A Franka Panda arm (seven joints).
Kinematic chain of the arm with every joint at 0, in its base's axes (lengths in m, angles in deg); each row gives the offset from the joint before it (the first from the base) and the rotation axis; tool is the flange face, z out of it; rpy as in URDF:
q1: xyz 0 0 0.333 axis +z
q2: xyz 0 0 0 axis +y
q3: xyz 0 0 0.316 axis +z
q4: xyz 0.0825 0 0 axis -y
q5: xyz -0.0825 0 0.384 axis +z
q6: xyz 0 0 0 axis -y
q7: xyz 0.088 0 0 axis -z
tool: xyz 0 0 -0.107 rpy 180 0 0
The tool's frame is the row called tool.
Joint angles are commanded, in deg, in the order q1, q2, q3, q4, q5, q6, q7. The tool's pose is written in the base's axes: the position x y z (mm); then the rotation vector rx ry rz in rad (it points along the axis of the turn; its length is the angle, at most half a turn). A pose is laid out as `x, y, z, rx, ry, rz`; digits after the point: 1 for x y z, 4 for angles.
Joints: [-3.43, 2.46, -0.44, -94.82, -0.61, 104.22, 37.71]
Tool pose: 586.2, -40.4, 582.8, -2.9097, 1.1014, -0.1854
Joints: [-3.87, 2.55, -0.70, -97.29, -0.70, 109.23, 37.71]
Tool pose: 591.3, -48.0, 569.5, -2.8901, 1.1123, -0.2492
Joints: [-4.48, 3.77, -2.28, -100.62, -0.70, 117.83, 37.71]
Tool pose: 601.8, -71.4, 543.8, -2.8465, 1.1557, -0.3547
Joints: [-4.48, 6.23, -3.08, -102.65, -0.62, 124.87, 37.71]
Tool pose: 615.1, -80.8, 513.5, -2.8235, 1.1673, -0.4207
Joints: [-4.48, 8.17, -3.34, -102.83, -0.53, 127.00, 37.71]
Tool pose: 623.0, -84.1, 495.0, -2.8220, 1.1738, -0.4218
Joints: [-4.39, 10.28, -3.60, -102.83, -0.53, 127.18, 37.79]
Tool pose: 628.6, -86.3, 472.2, -2.8363, 1.1857, -0.3747
